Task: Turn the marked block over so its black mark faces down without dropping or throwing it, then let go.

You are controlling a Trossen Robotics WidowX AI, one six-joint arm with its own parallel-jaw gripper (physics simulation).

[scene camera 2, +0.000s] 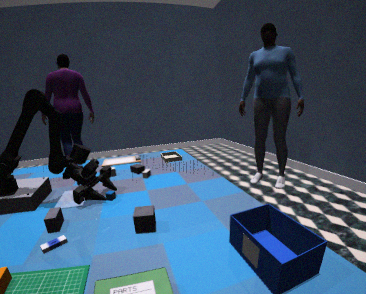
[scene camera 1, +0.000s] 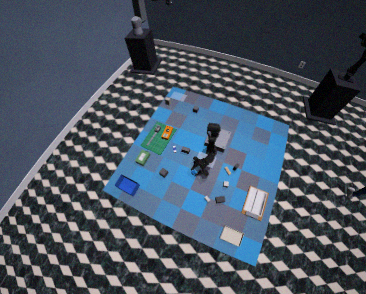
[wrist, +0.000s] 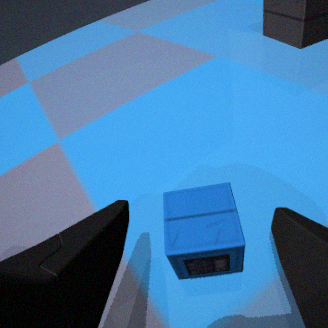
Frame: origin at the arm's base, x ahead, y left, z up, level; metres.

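Seen in the pictures: gripper, between the fingertips: (scene camera 2: 111, 194) (scene camera 1: 192, 172) (wrist: 201, 214); arm's base, origin of its link: (scene camera 2: 7, 192) (scene camera 1: 214, 133).
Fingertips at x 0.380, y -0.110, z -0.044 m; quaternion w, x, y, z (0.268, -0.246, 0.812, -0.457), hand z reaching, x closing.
Observation:
Pixels of each thing's top centre, then the offset from my fingertips to it. Level surfaces: height alone.
- blue block, centre of its top: (wrist: 199, 214) (scene camera 2: 110, 192) (scene camera 1: 193, 172) 0.004 m back, 0.004 m left, 0.009 m up
- blue mat, height of its surface: 0.018 m down
- dark printed label, centre of its top: (wrist: 205, 256) 0.013 m back, 0.013 m left, 0.003 m up
- dark block, centre of its top: (scene camera 2: 143, 210) (scene camera 1: 163, 171) 0.057 m ahead, 0.228 m right, 0.034 m up
- smaller dark box, centre of its top: (scene camera 2: 52, 212) (scene camera 1: 185, 148) 0.186 m back, 0.104 m right, 0.027 m up
- white-and-blue piece, centre of its top: (scene camera 2: 53, 241) (scene camera 1: 174, 148) 0.180 m back, 0.204 m right, 0.005 m down
- open blue bin, centre of its top: (scene camera 2: 274, 227) (scene camera 1: 125, 184) 0.237 m ahead, 0.481 m right, 0.057 m up
The blue block (scene camera 1: 194, 171) (scene camera 2: 110, 195) (wrist: 202, 220) appears to sit on the blue mat (wrist: 150, 115). In the wrist view its upper face is plain blue with a seam across it. A dark printed label (wrist: 206, 265) shows on its near side face, foreshortened. The block's underside is hidden. My gripper (scene camera 1: 199, 175) (scene camera 2: 109, 192) (wrist: 201, 214) is open, with one finger on each side of the block. In the wrist view a gap shows between the block and each finger.
A dark block (scene camera 1: 163, 172) (scene camera 2: 144, 219) (wrist: 295, 22) stands apart from the blue one. A smaller dark box (scene camera 1: 185, 150) (scene camera 2: 54, 220) and a white-and-blue piece (scene camera 1: 174, 148) (scene camera 2: 53, 243) lie nearby. An open blue bin (scene camera 2: 305, 266) stands near the mat's edge.

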